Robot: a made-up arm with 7 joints.
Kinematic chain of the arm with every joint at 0, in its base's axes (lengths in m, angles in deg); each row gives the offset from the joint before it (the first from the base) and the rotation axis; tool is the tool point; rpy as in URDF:
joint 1: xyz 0 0 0.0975 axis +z
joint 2: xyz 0 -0.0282 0.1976 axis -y
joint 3: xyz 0 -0.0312 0.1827 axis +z
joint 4: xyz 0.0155 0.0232 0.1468 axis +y
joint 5: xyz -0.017 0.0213 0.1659 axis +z
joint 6: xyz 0 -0.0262 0.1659 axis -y
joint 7: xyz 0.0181 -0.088 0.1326 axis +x
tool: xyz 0 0 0 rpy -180 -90 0
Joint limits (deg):
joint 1: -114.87..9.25
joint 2: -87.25..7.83
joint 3: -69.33..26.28
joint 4: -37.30..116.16
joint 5: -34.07..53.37
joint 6: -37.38..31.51
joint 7: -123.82..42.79
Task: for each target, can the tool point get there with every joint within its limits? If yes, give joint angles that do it. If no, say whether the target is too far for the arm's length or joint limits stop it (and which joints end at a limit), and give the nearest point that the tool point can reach.
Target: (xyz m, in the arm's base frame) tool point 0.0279 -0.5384 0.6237
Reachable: yes | joints -61.47 -5.68 -14.19 80.11 28.78 9.28 -79.59
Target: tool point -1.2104 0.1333 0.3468
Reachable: no: too far | nearest point -0.6375 -0.1042 0.3434 | short by 0.620 m
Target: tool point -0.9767 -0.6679 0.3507
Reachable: no: too far | nearest point -0.6243 -0.4892 0.3337 | short by 0.395 m
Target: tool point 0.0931 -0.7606 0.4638
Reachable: yes | joints -64.49 -61.70 -35.35 23.41 26.88 -12.07 -44.03
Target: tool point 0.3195 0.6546 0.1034
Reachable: no: joint limits stop it (at a limit: joint 1, joint 3, joint 5, joint 6) | nearest point 0.4055 0.2598 0.0937 | short by 0.404 m
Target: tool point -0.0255 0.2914 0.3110
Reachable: no: joint limits stop it (at a limit: joint 1, joint 2, joint 3, joint 4, joint 5, joint 6) | nearest point 0.2501 0.1808 0.3571 | short by 0.300 m
